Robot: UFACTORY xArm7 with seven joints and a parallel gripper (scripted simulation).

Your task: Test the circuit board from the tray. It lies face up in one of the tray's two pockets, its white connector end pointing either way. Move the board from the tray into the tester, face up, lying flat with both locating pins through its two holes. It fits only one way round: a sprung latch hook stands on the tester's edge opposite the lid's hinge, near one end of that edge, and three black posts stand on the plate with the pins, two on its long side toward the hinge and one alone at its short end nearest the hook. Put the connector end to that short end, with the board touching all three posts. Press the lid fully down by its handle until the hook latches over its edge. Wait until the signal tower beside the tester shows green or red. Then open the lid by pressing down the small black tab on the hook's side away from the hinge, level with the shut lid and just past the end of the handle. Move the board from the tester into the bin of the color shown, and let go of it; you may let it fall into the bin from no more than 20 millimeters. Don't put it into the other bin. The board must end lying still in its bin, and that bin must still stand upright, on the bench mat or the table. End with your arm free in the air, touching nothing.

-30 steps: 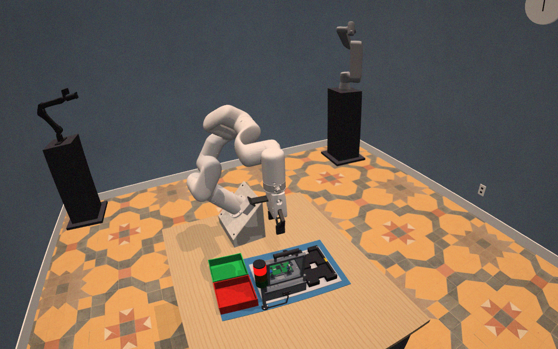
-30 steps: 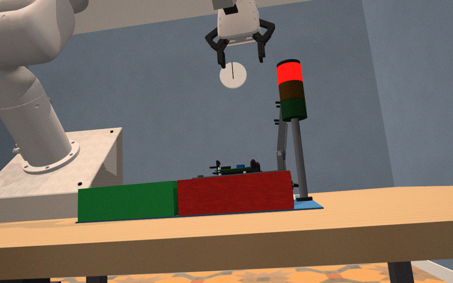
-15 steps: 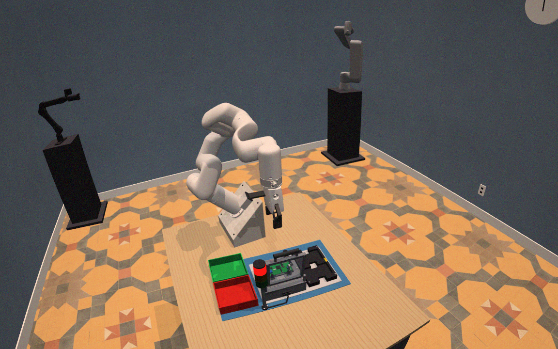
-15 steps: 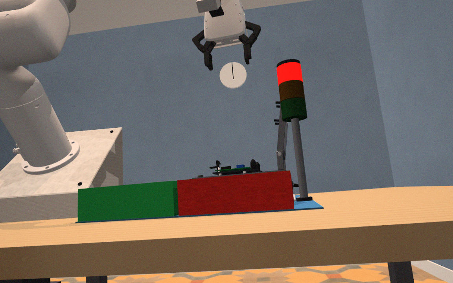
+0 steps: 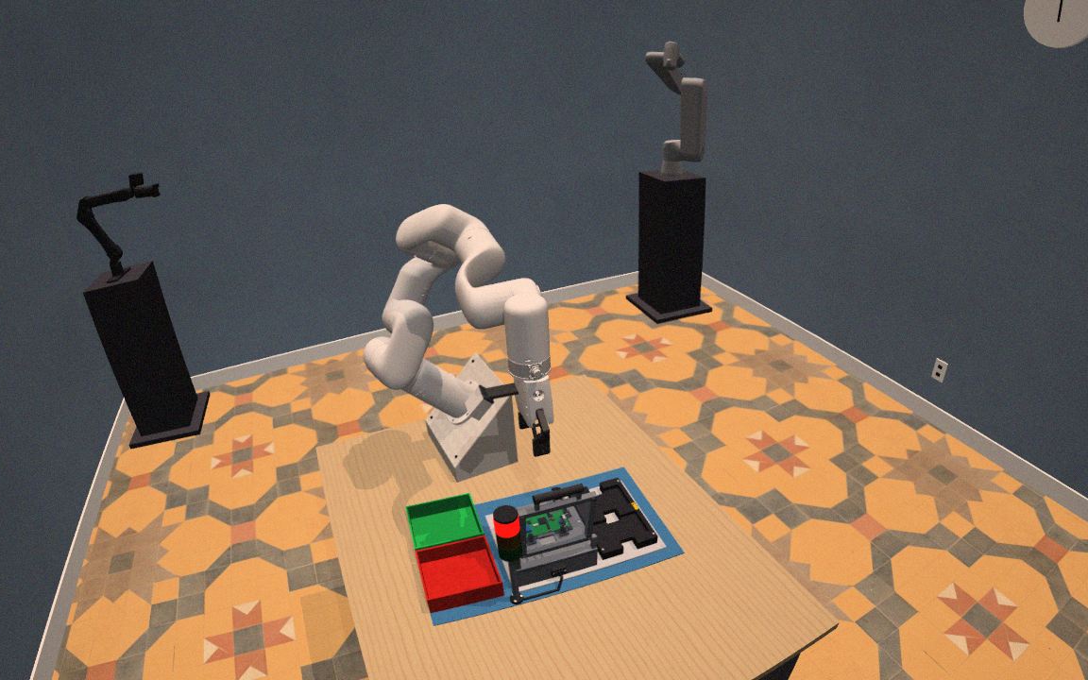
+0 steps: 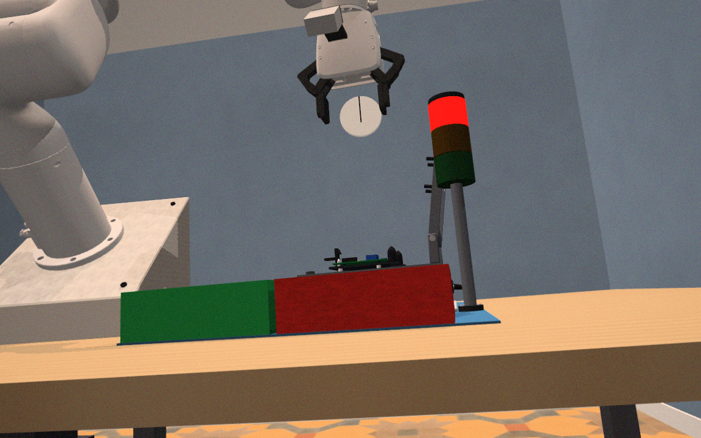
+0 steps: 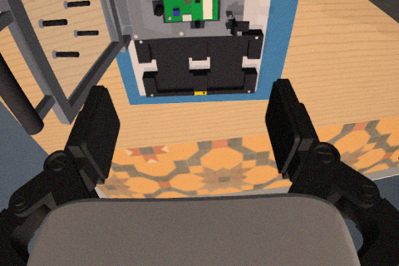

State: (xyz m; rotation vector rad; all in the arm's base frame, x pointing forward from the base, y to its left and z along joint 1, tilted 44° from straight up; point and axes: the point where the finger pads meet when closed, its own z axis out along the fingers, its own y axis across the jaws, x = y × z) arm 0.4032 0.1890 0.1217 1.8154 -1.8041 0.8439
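Now: the green circuit board 23 cm below my hand. The rest, counted from my hand: tester plate 24 cm below, 1 cm to the left, 1 cm ahead; then tester lid 12 cm below, 12 cm ahead; then black latch tab 22 cm below, 6 cm to the left, 6 cm behind.
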